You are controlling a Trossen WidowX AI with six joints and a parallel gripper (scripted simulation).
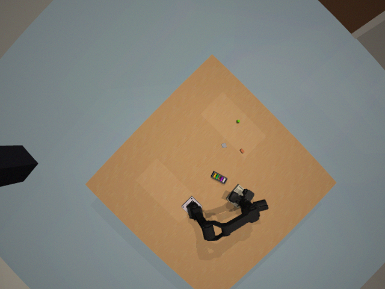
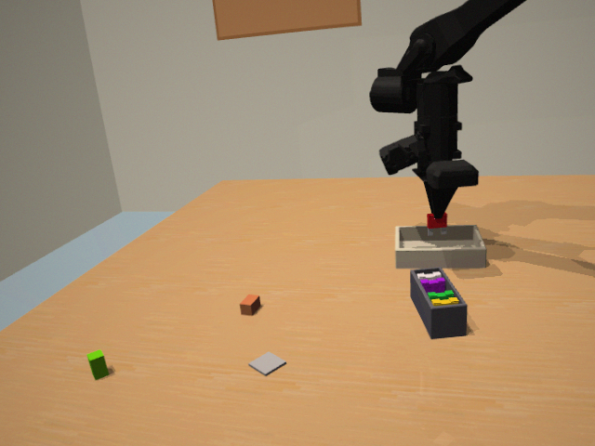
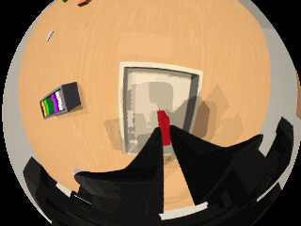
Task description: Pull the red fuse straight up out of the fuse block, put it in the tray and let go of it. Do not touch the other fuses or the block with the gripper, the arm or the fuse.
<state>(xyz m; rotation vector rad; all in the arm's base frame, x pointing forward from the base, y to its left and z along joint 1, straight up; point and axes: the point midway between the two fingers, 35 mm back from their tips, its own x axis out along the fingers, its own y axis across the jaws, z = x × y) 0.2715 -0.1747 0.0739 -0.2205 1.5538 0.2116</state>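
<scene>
The red fuse is 10 mm below my gripper tip. From my gripper tip the other things lie so: beige tray: 60 mm below; then flat grey tile: 180 mm ahead, 310 mm to the left, 60 mm below.
</scene>
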